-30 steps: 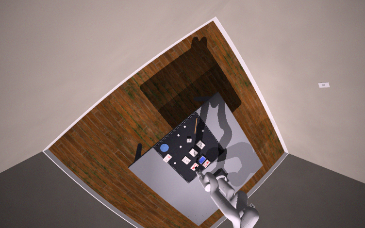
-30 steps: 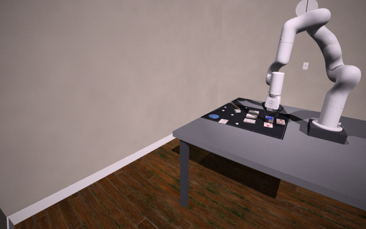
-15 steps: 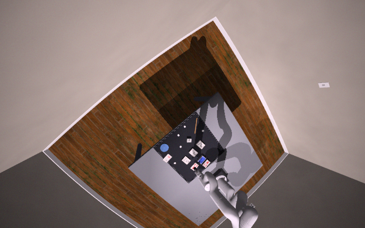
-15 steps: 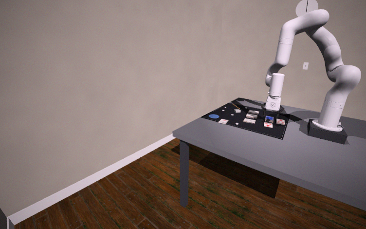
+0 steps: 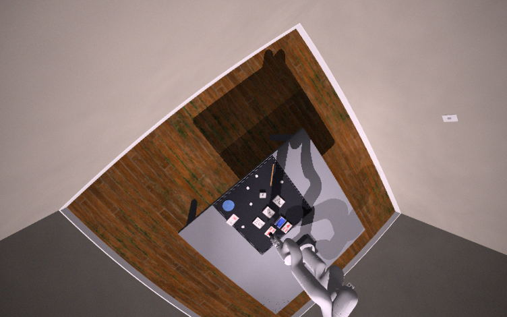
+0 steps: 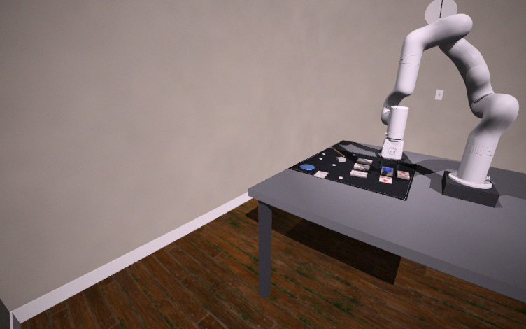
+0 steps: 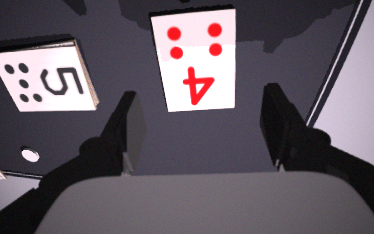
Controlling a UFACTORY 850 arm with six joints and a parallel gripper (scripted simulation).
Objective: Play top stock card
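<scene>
Right now my hand is 8 cm above the red 4 card. Round my hand: red 4: 12 cm to the right, 8 cm behind, 7 cm below; then black 5: 15 cm ahead, 7 cm below, 1 cm to the left; then black 2: 15 cm ahead, 11 cm to the right, 6 cm below.
</scene>
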